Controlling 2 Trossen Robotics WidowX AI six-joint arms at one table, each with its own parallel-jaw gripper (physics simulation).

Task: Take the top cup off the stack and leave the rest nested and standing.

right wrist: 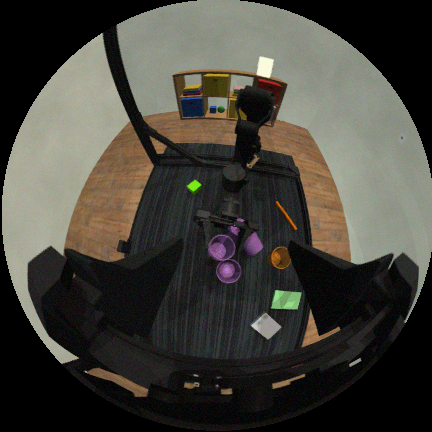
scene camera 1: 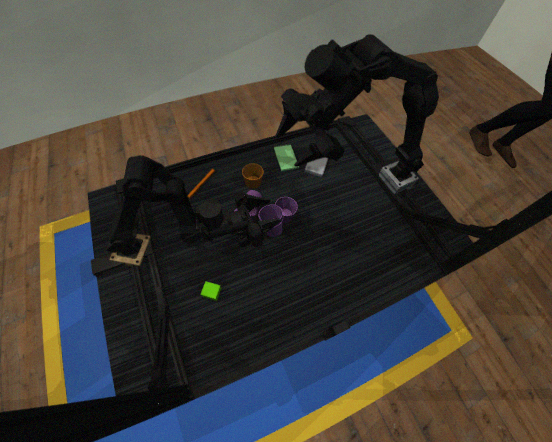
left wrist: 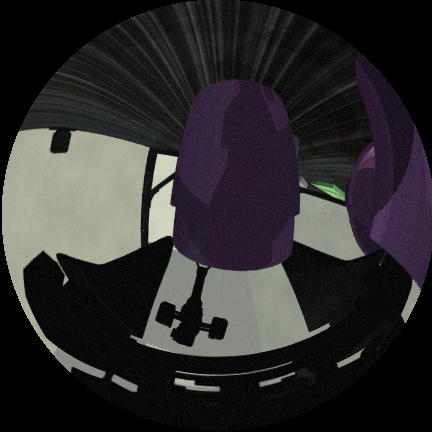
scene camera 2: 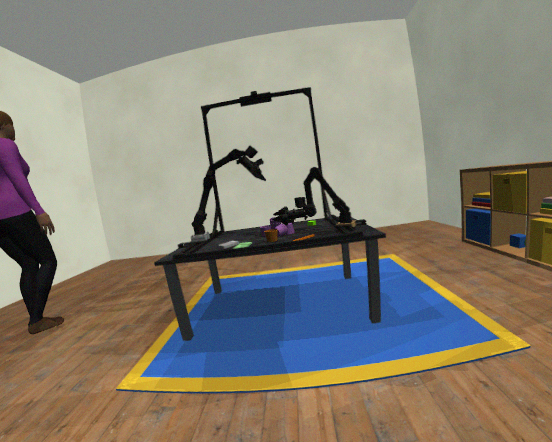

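Where they show: left gripper, fingertip midpoint: [right wrist: 221, 251] [scene camera 1: 275, 210] [left wrist: 224, 241] [scene camera 2: 272, 217]; right gripper, fingertip midpoint: [right wrist: 237, 244] [scene camera 1: 285, 151] [left wrist: 191, 332] [scene camera 2: 265, 180]; left arm's base at its link origin: [scene camera 1: 130, 247] [scene camera 2: 346, 222]; right arm's base at its link origin: [scene camera 1: 400, 172] [scene camera 2: 199, 233].
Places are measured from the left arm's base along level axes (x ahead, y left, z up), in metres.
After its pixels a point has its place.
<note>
Purple cups stand mid-table. One upright purple cup [scene camera 1: 271, 215] @[x 0.419, y 0.175, z 0.020 m] [right wrist: 221, 247] @[x 0.414, y 0.151, z 0.007 m] [left wrist: 235, 173] stands between the fingers of my left gripper [scene camera 1: 260, 217] [right wrist: 221, 251] @[x 0.430, y 0.160, z 0.081 m] [scene camera 2: 279, 215] @[x 0.430, y 0.160, z 0.081 m], which is open and low over the table. In the left wrist view its side shows a step, like one cup nested in another. A second upright purple cup [scene camera 1: 286, 205] @[x 0.463, y 0.240, z -0.009 m] [right wrist: 228, 271] @[x 0.464, y 0.220, z -0.026 m] stands just beside it. A third purple cup [scene camera 1: 254, 193] @[x 0.352, y 0.242, z 0.033 m] [right wrist: 252, 243] @[x 0.350, y 0.224, z 0.037 m] [left wrist: 386, 181] lies on its side next to the gripper. My right gripper [scene camera 1: 284, 127] [scene camera 2: 261, 175] @[x 0.441, y 0.167, z 0.325 m] is open and empty, high above the table's far side.
An orange cup [scene camera 1: 252, 173] @[x 0.323, y 0.361, z -0.013 m] [right wrist: 279, 257] @[x 0.315, y 0.354, z -0.026 m], a green card [scene camera 1: 286, 157] @[x 0.438, y 0.469, z -0.019 m] [right wrist: 286, 299] @[x 0.435, y 0.469, z -0.019 m] and a grey card [scene camera 1: 316, 166] @[x 0.557, y 0.440, z -0.014 m] [right wrist: 266, 325] @[x 0.555, y 0.459, z -0.014 m] lie beyond the purple cups. An orange pencil [scene camera 1: 201, 182] @[x 0.147, y 0.294, z -0.019 m] and a green cube [scene camera 1: 210, 290] @[x 0.281, y -0.089, z -0.001 m] lie nearer the left arm.
</note>
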